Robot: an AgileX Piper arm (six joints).
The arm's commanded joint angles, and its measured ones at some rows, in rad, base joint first. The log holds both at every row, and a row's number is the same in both.
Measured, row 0:
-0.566 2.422 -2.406 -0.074 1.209 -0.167
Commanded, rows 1 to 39:
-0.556 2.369 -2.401 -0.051 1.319 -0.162
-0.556 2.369 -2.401 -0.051 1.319 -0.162
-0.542 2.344 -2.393 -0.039 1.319 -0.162
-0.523 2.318 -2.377 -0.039 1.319 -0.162
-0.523 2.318 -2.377 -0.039 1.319 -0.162
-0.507 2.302 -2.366 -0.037 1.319 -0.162
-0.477 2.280 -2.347 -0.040 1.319 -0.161
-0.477 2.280 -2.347 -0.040 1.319 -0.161
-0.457 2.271 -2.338 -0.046 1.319 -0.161
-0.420 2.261 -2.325 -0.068 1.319 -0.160
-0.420 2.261 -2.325 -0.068 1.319 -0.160
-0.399 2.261 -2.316 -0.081 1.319 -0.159
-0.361 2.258 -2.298 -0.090 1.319 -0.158
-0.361 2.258 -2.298 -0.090 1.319 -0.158
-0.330 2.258 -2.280 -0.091 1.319 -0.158
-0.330 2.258 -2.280 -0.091 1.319 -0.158
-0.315 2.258 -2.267 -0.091 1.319 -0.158
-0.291 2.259 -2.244 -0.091 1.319 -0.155
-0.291 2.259 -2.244 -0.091 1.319 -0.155
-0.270 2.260 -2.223 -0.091 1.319 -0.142
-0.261 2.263 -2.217 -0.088 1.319 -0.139
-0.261 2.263 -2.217 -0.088 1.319 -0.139
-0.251 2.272 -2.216 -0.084 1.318 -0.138
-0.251 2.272 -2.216 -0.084 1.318 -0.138
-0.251 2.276 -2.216 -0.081 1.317 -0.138
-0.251 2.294 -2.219 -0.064 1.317 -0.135
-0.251 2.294 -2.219 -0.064 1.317 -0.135
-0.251 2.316 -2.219 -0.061 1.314 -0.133
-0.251 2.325 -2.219 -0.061 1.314 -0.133
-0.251 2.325 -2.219 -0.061 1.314 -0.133
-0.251 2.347 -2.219 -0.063 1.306 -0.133
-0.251 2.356 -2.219 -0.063 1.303 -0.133
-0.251 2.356 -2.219 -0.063 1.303 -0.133
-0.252 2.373 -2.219 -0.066 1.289 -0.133
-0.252 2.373 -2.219 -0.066 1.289 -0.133
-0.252 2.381 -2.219 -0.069 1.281 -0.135
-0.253 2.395 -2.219 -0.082 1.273 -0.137
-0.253 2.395 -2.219 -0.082 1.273 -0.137
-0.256 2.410 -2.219 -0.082 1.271 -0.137
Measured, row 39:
-0.251 2.395 -2.223 -0.071 1.213 -0.138
